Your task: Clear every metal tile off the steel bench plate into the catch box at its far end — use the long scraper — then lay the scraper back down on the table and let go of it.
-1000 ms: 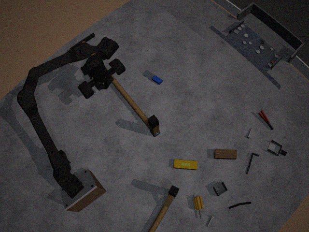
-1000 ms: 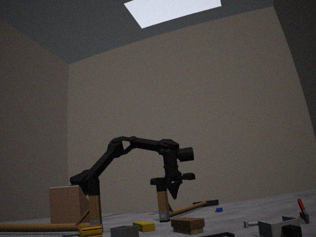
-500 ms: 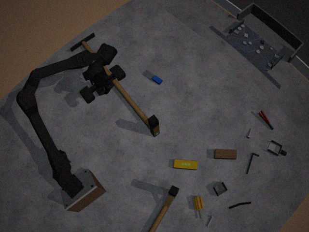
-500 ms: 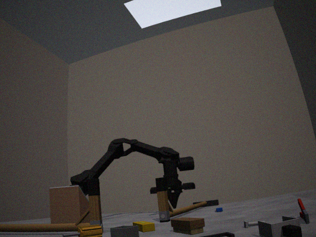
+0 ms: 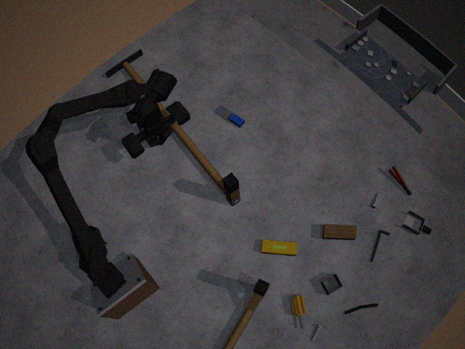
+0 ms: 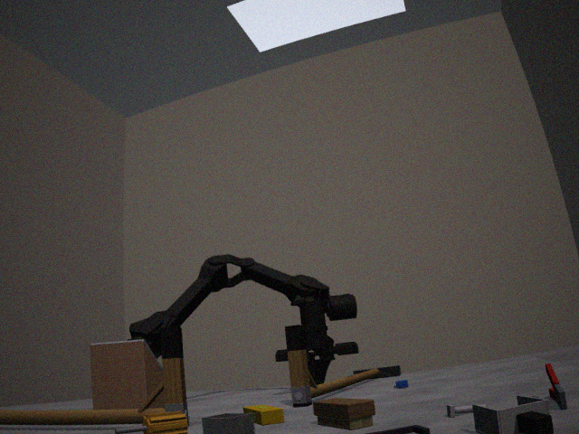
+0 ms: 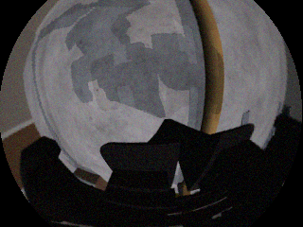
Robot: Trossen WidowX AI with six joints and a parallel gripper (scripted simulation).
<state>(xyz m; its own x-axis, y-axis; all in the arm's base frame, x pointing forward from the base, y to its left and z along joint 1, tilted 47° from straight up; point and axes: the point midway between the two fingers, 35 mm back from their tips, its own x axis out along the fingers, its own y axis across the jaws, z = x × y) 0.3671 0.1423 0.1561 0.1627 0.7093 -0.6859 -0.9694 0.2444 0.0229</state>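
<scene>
The long scraper is 60 mm ahead of my gripper tip, 20 mm to the left of it and 50 mm above it. Also, from my gripper tip: grey box: 600 mm to the right; yellow-handled tool: 100 mm behind, 570 mm to the right, 10 mm above; yellow block: 20 mm behind, 430 mm to the right, 10 mm above.
</scene>
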